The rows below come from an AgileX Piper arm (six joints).
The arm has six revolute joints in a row. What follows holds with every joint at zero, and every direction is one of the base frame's.
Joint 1 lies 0.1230 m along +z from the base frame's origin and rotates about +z.
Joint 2 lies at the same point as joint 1 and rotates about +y.
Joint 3 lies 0.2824 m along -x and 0.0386 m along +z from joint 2 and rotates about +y.
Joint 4 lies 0.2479 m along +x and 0.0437 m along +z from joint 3 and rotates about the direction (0.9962, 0, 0.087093).
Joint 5 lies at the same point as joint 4 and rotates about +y.
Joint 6 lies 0.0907 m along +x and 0.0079 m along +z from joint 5 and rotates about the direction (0.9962, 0, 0.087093).
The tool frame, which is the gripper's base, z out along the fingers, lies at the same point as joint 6; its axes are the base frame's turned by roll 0.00, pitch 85.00 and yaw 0.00 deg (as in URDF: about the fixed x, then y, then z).
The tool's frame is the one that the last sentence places.
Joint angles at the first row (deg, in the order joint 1, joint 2, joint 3, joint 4, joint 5, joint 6):
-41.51, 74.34, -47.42, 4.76, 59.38, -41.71
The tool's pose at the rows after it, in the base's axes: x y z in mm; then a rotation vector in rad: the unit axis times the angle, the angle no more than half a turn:
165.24, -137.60, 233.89, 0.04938, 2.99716, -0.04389
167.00, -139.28, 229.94, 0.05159, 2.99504, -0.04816
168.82, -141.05, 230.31, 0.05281, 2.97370, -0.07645
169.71, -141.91, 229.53, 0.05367, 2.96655, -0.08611
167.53, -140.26, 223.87, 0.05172, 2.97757, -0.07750
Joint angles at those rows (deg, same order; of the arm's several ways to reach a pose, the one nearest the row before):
-41.51, 75.23, -46.23, 4.76, 58.73, -41.83
-41.51, 75.98, -45.91, 4.76, 57.47, -41.83
-41.51, 75.97, -45.91, 4.76, 55.86, -41.83
-41.51, 76.12, -45.82, 4.76, 55.07, -41.83
-41.51, 76.22, -44.57, 4.64, 54.41, -41.92

